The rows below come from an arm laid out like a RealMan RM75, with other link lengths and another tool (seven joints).
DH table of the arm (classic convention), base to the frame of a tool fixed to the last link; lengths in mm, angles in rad. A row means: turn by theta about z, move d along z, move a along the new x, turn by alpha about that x. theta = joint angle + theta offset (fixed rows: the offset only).
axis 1: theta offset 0, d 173.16, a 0, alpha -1.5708
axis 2: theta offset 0, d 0, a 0, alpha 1.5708
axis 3: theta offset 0, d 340.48, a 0, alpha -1.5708
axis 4: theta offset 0, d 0, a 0, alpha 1.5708
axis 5: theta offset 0, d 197.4, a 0, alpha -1.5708
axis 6: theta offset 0, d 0, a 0, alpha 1.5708
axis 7: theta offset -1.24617, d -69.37, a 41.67, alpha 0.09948
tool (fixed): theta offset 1.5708, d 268.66, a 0, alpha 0
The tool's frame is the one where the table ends.
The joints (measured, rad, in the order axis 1, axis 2, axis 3, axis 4, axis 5, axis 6, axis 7), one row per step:
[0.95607 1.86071 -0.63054 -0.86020 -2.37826 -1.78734 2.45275]
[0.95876 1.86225 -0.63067 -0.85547 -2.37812 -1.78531 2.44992]
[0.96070 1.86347 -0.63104 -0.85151 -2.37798 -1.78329 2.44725]
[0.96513 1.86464 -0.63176 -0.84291 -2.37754 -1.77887 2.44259]
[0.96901 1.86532 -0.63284 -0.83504 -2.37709 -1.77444 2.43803]
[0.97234 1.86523 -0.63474 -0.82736 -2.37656 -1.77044 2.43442]
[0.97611 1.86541 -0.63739 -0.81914 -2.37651 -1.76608 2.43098]
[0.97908 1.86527 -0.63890 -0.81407 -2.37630 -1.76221 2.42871]
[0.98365 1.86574 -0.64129 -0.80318 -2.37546 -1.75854 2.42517]
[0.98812 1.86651 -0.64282 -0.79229 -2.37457 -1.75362 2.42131]
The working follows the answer.
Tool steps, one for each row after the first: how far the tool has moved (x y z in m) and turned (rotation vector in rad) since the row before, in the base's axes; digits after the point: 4 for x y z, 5 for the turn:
[-0.0012 0.0003 -0.0017 -0.00267 0.00176 0.00269]
[-0.0008 0.0003 -0.0014 -0.00198 0.00116 0.00228]
[-0.0017 0.0008 -0.0021 -0.00308 0.00207 0.00408]
[-0.0014 0.0008 -0.0018 -0.00231 0.00127 0.00394]
[-0.0010 0.0007 -0.0014 -0.00247 0.00039 0.00286]
[-0.0011 0.0007 -0.0017 -0.00321 -0.00035 0.00282]
[-0.0010 0.0008 -0.0008 -0.00050 -0.00022 0.00243]
[-0.0014 0.0004 -0.0025 -0.00594 0.00153 0.00244]
[-0.0014 0.0006 -0.0025 -0.00445 0.00224 0.00226]

Tool pose at each row, in the base's axes (x y z in m, rotation vector in rad; rounded; the steps above come from the unrounded poses):
[0.2247 0.5232 -0.0334 -2.35665 1.75817 0.38871]
[0.2235 0.5235 -0.0351 -2.36145 1.75756 0.38920]
[0.2227 0.5238 -0.0364 -2.36526 1.75671 0.38942]
[0.2210 0.5246 -0.0386 -2.37176 1.75491 0.39015]
[0.2196 0.5254 -0.0403 -2.37742 1.75245 0.39047]
[0.2186 0.5261 -0.0417 -2.38196 1.75090 0.38941]
[0.2175 0.5268 -0.0435 -2.38680 1.74954 0.38682]
[0.2165 0.5276 -0.0443 -2.38944 1.74701 0.38648]
[0.2150 0.5280 -0.0468 -2.39618 1.74850 0.38408]
[0.2136 0.5285 -0.0492 -2.40191 1.74958 0.38371]

